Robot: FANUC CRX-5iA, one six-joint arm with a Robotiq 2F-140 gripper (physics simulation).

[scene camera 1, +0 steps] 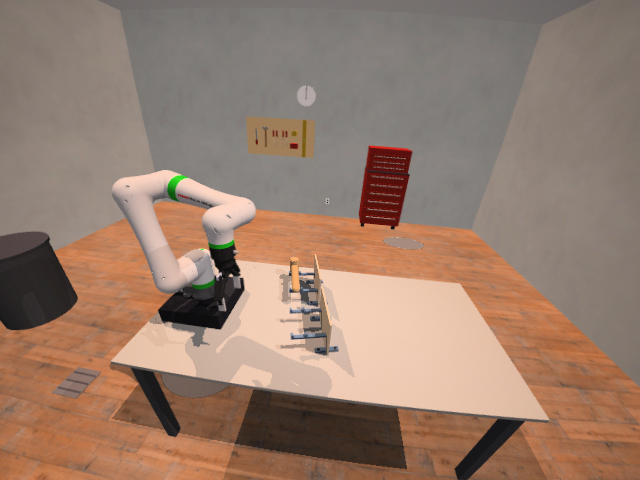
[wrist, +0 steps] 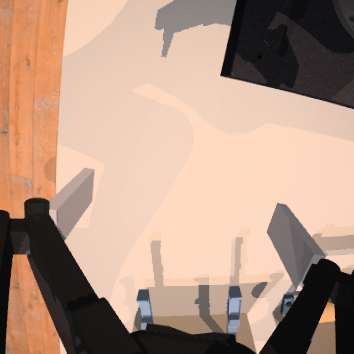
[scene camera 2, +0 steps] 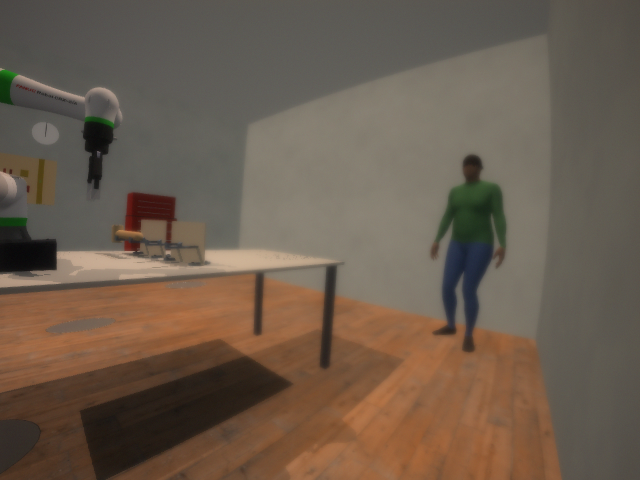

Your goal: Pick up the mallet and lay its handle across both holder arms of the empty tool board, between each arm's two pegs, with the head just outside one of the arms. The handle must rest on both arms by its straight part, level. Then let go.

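Where they show: gripper, fingertip midpoint: (scene camera 1: 230, 298) (wrist: 184, 201) (scene camera 2: 92, 200); arm's base, link origin: (scene camera 1: 206, 291) (scene camera 2: 6, 242).
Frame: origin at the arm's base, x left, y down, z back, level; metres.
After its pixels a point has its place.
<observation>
The mallet, with its light wooden handle (scene camera 1: 295, 279) {x 0.077, y -0.050, z -0.486 m} (scene camera 2: 129, 235) {x 0.066, y -0.031, z -0.466 m}, lies across the arms of the far tool board (scene camera 1: 316, 273) {x 0.132, y -0.058, z -0.606 m} (scene camera 2: 153, 229) {x 0.116, y -0.064, z -0.608 m}. Its head (scene camera 1: 294, 260) {x 0.238, y -0.076, z -0.467 m} (scene camera 2: 116, 234) {x 0.215, y -0.027, z -0.448 m} is at the far end. The empty tool board (scene camera 1: 325, 316) {x -0.217, y -0.066, z -0.647 m} (scene camera 2: 192, 240) {x -0.232, y -0.028, z -0.649 m} stands nearer scene camera 1, with two blue-grey holder arms (scene camera 1: 305, 311) {x -0.125, y -0.003, z -0.553 m} (scene camera 1: 307, 336) {x -0.283, y -0.006, z -0.568 m} (wrist: 145, 306) {x -0.281, y -0.006, z -0.526 m} (wrist: 234, 307) {x -0.121, y -0.006, z -0.516 m}. My gripper (scene camera 1: 229, 293) {x -0.237, y -0.172, z -0.229 m} (scene camera 2: 93, 192) {x -0.237, y -0.172, z -0.229 m} (wrist: 184, 201) {x -0.237, y -0.172, z -0.229 m} is wide open and empty. It points down, above the table between the robot base and the boards. In the wrist view, my right finger partly hides the far board's area.
The black robot base (scene camera 1: 193, 308) {x -0.138, y -0.004, z 0.009 m} (scene camera 2: 28, 254) {x -0.178, y 0.027, z -0.054 m} (wrist: 295, 60) {x -0.107, y -0.009, z -0.106 m} stands on the table (scene camera 1: 413, 335) {x -0.187, y 0.083, z -1.116 m} (scene camera 2: 248, 258) {x -0.184, y 0.083, z -1.057 m}, on the other side of my gripper from the boards. In the wrist view a table edge runs down the left side. A person (scene camera 2: 473, 211) stands beyond the table.
</observation>
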